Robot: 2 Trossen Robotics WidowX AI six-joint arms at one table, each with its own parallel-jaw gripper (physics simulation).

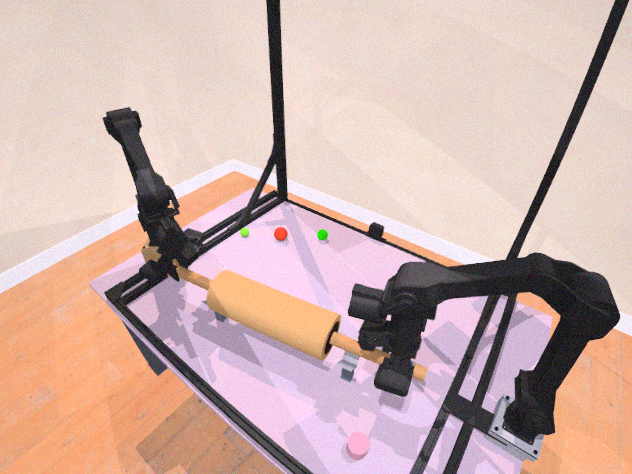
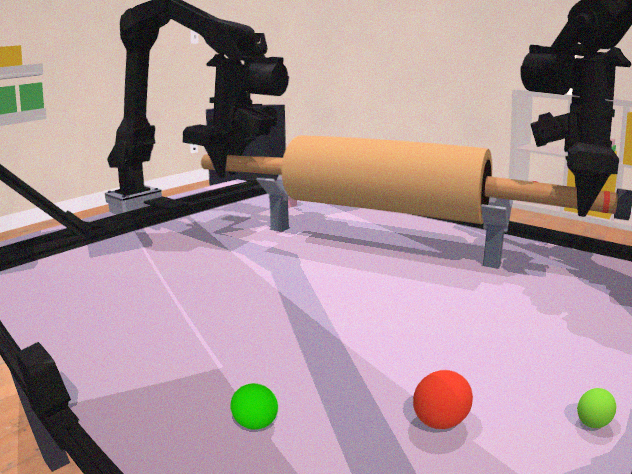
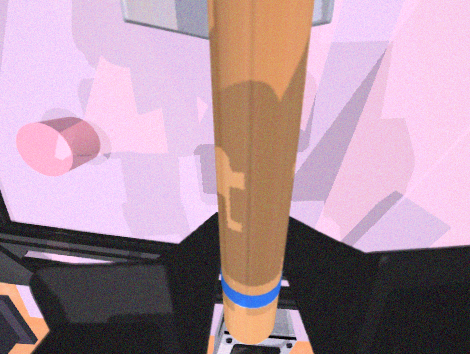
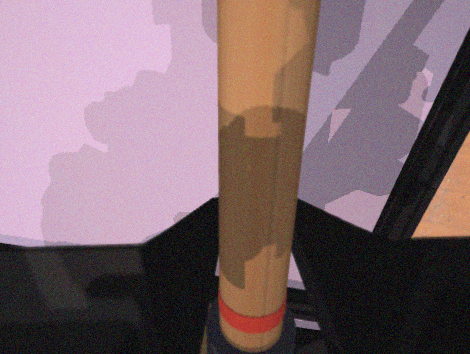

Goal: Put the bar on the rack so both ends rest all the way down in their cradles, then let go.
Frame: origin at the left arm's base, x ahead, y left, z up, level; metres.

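Seen in the pictures: left gripper, fingertip midpoint: (image 1: 399,371) (image 2: 226,176) (image 3: 247,218); right gripper, fingertip midpoint: (image 1: 181,276) (image 2: 581,213) (image 4: 251,205); left arm's base, link origin: (image 1: 520,423) (image 2: 132,190).
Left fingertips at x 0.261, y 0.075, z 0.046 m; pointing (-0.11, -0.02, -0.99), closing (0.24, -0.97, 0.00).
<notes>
Pixels of each thing's top centre, then the offset from my left fingertips to it. "pt": a spot on its surface instead.
- shaft end with the blue band, surface spot: (image 3: 250,298) pt 0.013 m back, 0.001 m right, 0.039 m up
- end with the red band, surface spot: (image 4: 250,320) pt 0.621 m ahead, 0.140 m left, 0.044 m up
- dark green ball, top centre: (image 2: 252,387) (image 1: 322,230) 0.472 m ahead, 0.341 m right, 0.051 m down
- red ball, top centre: (image 2: 446,375) (image 1: 280,228) 0.583 m ahead, 0.245 m right, 0.040 m down
- light green ball, top centre: (image 2: 601,391) (image 1: 244,228) 0.696 m ahead, 0.176 m right, 0.055 m down
- pink cylinder, top centre: (image 3: 44,151) (image 1: 358,443) 0.006 m back, 0.156 m left, 0.052 m down
The wooden bar (image 1: 276,313) (image 2: 383,176) (image 3: 254,152) (image 4: 258,152), with a thick roller in the middle, lies level across the table. My left gripper (image 1: 390,357) (image 2: 219,164) (image 3: 247,218) is shut on the shaft end with the blue band (image 3: 250,298). My right gripper (image 1: 167,266) (image 2: 587,197) (image 4: 251,205) is shut on the end with the red band (image 4: 250,320). The rack's two grey cradles (image 2: 278,206) (image 2: 494,237) (image 1: 348,366) stand under the shafts, right beside the roller's ends. The shafts are at the cradle tops. I cannot tell whether they sit fully down.
A dark green ball (image 1: 322,234) (image 2: 253,405), a red ball (image 1: 280,233) (image 2: 442,399) and a light green ball (image 1: 244,231) (image 2: 596,408) lie at the table's far side. A pink cylinder (image 1: 357,443) (image 3: 56,146) stands near the front edge. Black frame posts (image 1: 276,102) rise around the table.
</notes>
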